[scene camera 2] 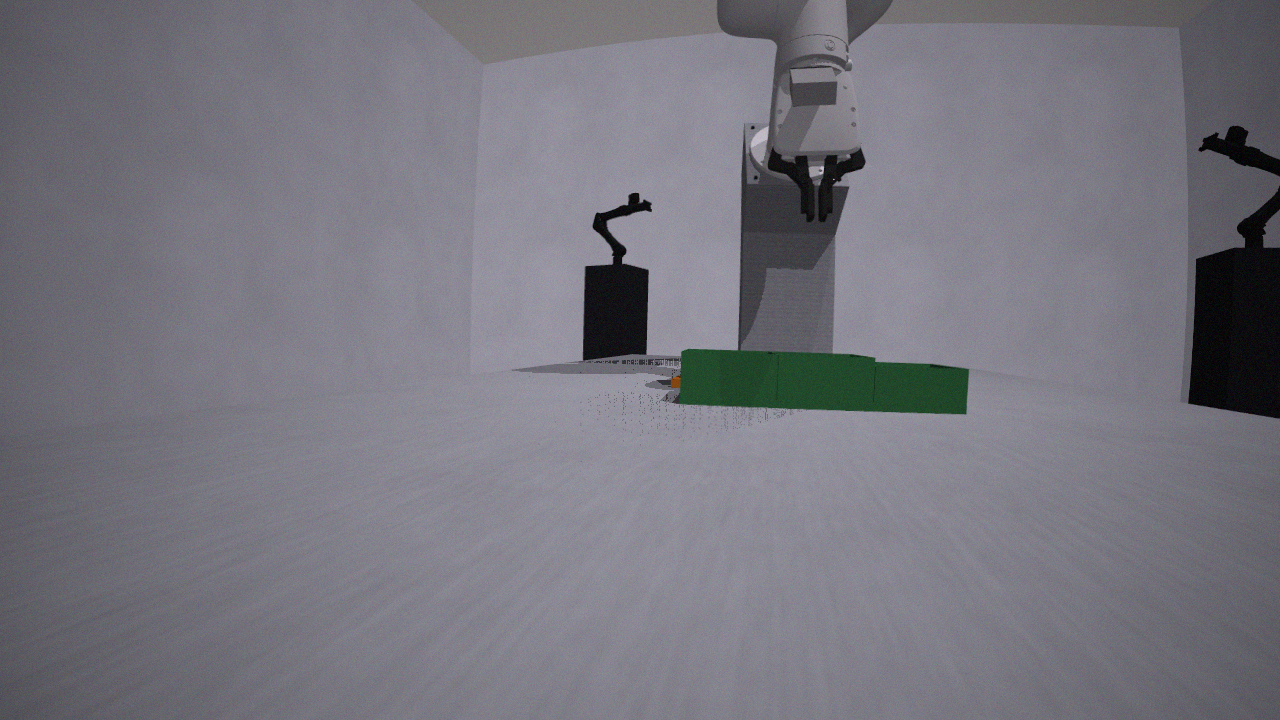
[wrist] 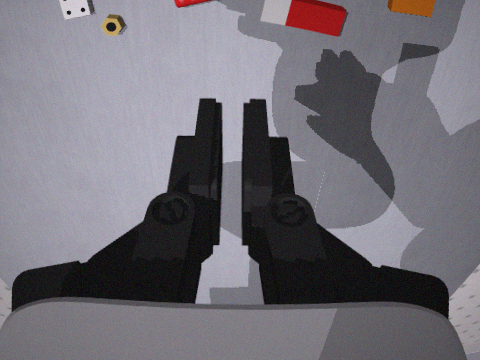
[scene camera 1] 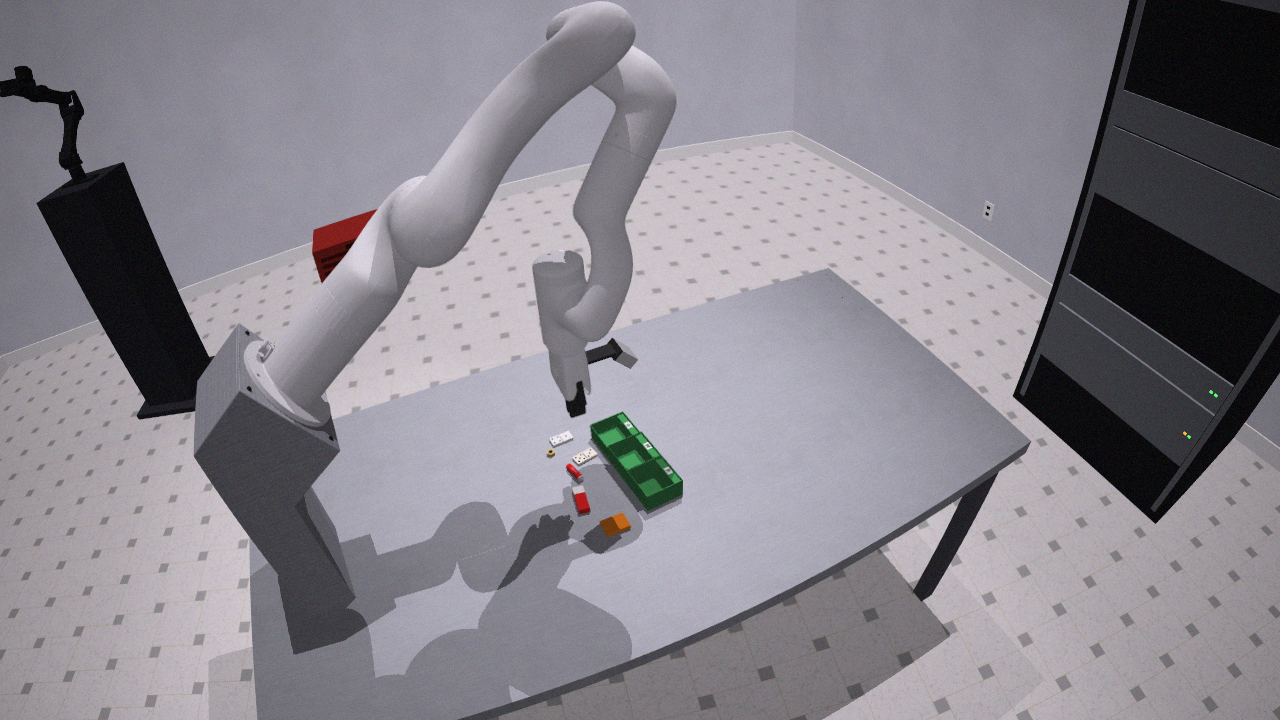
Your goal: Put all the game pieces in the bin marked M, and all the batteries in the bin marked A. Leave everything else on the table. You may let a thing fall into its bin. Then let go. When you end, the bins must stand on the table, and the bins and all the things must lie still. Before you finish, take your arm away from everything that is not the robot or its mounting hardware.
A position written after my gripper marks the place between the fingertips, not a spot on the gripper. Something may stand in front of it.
I see my gripper (scene camera 2: 816, 219) and a green bin (scene camera 2: 796, 380).
The green bin is seen too in scene camera 1 (scene camera 1: 651, 476). My gripper shows as well in the wrist view (wrist: 232, 131) and in scene camera 1 (scene camera 1: 576, 412). The wrist view does not show the green bin: it is out of frame.
